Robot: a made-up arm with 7 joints. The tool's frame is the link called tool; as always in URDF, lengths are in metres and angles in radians. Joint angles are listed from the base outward. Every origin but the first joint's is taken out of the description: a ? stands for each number. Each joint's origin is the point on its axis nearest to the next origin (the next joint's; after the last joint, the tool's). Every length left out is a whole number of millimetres.
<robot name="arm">
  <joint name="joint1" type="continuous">
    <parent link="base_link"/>
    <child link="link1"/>
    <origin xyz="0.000 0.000 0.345"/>
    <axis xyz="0 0 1"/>
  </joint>
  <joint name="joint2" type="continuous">
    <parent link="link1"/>
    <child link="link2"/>
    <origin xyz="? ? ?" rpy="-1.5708 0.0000 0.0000"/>
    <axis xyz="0 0 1"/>
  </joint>
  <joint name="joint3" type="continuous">
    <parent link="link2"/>
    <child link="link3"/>
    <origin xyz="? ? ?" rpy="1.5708 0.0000 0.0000"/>
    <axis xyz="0 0 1"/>
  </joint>
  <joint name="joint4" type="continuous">
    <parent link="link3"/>
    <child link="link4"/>
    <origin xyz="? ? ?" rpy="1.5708 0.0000 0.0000"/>
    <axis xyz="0 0 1"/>
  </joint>
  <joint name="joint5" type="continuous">
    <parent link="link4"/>
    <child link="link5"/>
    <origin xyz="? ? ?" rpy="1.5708 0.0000 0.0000"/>
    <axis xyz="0 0 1"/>
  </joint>
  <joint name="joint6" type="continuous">
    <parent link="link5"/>
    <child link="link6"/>
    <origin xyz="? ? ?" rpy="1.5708 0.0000 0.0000"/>
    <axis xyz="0 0 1"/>
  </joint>
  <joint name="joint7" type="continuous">
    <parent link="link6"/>
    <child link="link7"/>
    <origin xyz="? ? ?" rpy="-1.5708 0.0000 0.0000"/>
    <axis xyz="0 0 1"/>
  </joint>
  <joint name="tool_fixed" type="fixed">
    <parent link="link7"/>
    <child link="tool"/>
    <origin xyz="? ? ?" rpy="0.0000 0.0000 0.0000"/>
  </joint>
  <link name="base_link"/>
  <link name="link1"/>
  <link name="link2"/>
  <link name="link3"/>
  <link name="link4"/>
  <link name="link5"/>
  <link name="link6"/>
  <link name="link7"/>
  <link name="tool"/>
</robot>
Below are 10 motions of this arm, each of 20 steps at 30 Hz.
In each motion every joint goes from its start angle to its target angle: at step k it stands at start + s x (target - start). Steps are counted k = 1, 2, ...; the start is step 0. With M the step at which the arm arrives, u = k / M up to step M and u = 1 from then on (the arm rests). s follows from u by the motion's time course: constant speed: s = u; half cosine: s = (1 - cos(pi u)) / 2; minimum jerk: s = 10 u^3 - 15 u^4 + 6 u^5.
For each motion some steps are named. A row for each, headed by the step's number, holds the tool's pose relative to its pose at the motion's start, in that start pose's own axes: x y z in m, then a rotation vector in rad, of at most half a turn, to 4 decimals.
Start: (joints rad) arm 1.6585 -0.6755 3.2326 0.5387 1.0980 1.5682 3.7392
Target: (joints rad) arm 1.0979 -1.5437 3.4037 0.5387 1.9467 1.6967 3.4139
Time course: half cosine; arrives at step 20
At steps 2, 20:
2: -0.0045 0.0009 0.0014 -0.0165 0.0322 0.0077
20: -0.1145 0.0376 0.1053 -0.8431 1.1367 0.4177

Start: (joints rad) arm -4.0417 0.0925 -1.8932 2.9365 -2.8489 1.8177 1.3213
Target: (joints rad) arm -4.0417 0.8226 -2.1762 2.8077 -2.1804 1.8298 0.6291
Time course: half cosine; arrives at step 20
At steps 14, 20:
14: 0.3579 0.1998 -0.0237 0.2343 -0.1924 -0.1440
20: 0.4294 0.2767 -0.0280 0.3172 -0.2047 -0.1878

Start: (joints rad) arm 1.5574 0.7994 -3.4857 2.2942 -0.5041 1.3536 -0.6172
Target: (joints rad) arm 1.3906 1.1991 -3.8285 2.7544 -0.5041 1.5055 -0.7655
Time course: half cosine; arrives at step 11
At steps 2, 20:
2: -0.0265 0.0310 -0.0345 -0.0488 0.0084 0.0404
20: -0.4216 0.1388 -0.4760 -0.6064 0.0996 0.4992

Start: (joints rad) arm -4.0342 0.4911 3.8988 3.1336 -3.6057 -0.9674 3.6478
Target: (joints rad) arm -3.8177 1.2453 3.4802 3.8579 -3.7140 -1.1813 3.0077
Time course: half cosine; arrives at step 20
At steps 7, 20:
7: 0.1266 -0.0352 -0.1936 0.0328 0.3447 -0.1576
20: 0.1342 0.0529 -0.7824 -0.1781 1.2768 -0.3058

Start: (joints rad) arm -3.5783 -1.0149 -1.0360 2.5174 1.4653 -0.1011 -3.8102
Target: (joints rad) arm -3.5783 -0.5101 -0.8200 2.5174 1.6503 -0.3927 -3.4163
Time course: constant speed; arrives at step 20
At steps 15, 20:
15: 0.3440 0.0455 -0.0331 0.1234 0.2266 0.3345
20: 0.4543 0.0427 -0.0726 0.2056 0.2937 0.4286

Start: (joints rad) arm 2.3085 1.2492 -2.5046 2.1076 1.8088 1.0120 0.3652
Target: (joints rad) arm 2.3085 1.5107 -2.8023 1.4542 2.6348 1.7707 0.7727
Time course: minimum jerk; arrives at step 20
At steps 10, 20:
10: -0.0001 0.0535 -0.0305 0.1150 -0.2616 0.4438
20: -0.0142 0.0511 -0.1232 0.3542 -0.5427 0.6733

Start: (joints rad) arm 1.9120 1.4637 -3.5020 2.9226 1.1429 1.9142 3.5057
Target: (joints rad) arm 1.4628 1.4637 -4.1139 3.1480 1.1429 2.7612 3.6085
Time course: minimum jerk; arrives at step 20
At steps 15, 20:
15: 0.1998 0.0754 0.2053 1.0608 0.3801 0.1177
20: 0.2264 0.0785 0.2237 1.1855 0.4014 0.1581

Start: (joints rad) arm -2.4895 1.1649 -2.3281 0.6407 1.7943 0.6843 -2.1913
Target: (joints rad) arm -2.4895 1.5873 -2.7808 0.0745 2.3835 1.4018 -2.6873
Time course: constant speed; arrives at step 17
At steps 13, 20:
13: -0.0925 -0.0166 -0.1248 -0.2806 0.4904 0.0294
20: -0.1051 -0.0259 -0.1656 -0.4520 0.6796 -0.0219

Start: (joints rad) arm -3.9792 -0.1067 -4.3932 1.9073 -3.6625 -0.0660 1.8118
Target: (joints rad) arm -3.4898 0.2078 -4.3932 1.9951 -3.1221 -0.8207 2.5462
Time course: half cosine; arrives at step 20
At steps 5, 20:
5: 0.0225 0.0072 -0.0177 0.0683 0.0305 0.2451
20: 0.1462 0.0689 -0.1615 0.8193 0.3532 1.4609

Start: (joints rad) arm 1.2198 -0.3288 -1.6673 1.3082 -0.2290 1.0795 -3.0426
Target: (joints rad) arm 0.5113 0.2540 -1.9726 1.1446 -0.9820 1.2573 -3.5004
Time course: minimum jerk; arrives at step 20
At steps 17, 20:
17: 0.3248 -0.4595 -0.1618 1.0278 0.8919 0.1901
20: 0.3381 -0.4648 -0.1699 1.0383 0.9324 0.2000

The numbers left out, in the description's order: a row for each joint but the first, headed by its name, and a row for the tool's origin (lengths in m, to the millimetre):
joint2: 0.000 0.000 0.000
joint3: 0.000 -0.329 0.000
joint4: 0.076 0.000 0.000
joint5: 0.097 -0.430 0.000
joint6: 0.000 0.000 0.000
joint7: 0.111 0.142 0.000
tool: 0.000 0.000 0.000

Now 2 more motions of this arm.
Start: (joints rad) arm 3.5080 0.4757 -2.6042 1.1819 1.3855 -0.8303 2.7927
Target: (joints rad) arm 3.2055 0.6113 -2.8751 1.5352 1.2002 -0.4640 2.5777
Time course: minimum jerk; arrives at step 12
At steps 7, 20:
7: -0.2063 0.0427 0.0286 -0.1267 -0.2606 -0.1423
20: -0.3165 0.0710 -0.0020 -0.1786 -0.4142 -0.2754

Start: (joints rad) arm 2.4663 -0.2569 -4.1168 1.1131 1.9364 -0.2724 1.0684
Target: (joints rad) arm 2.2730 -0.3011 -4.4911 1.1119 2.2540 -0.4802 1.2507
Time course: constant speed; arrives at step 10
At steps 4, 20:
4: 0.0702 -0.1180 -0.0067 0.2451 0.1355 0.3017
20: 0.1856 -0.2560 -0.0661 0.6271 0.2890 0.7568

